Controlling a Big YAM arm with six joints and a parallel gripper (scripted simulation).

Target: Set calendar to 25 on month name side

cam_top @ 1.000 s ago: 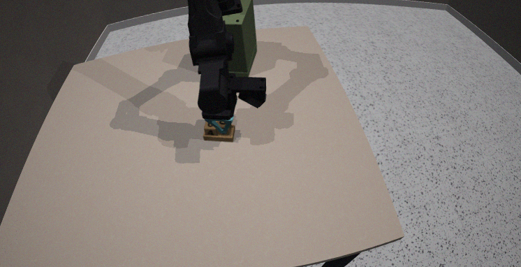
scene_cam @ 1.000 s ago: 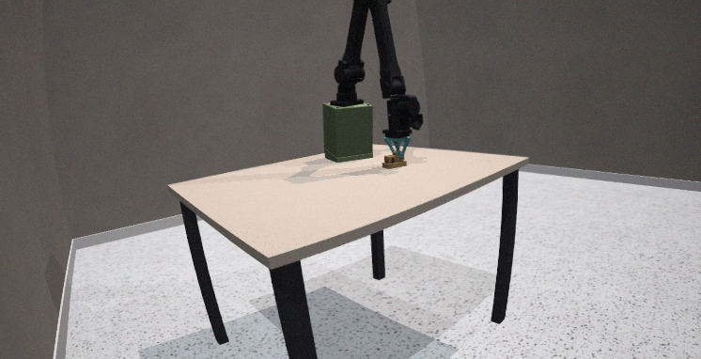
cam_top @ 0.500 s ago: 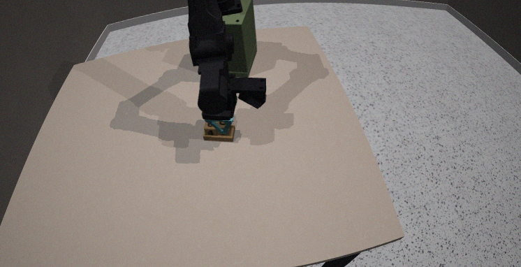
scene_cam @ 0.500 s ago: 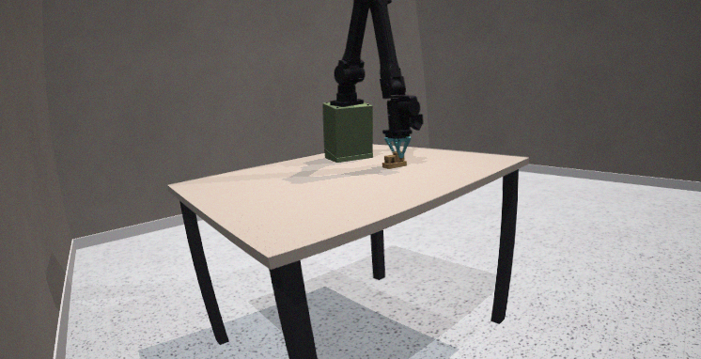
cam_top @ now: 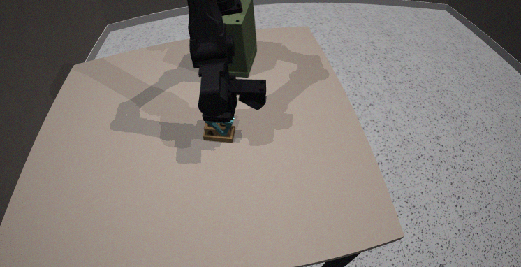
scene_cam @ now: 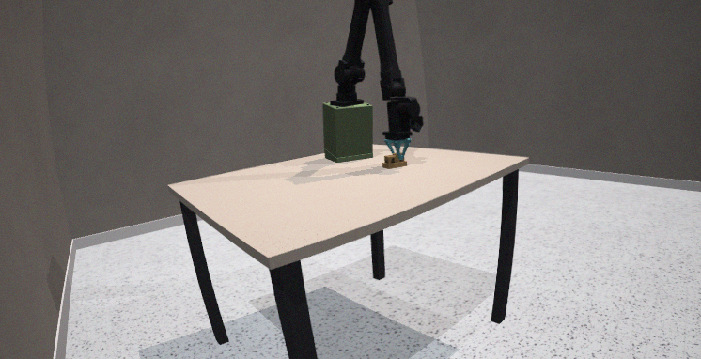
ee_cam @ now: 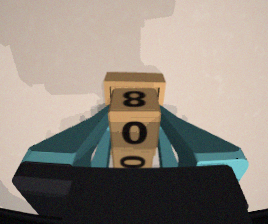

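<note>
Right now my hand is 2 cm to the left of the wooden tray, 2 cm above it and 1 cm past it.
</note>
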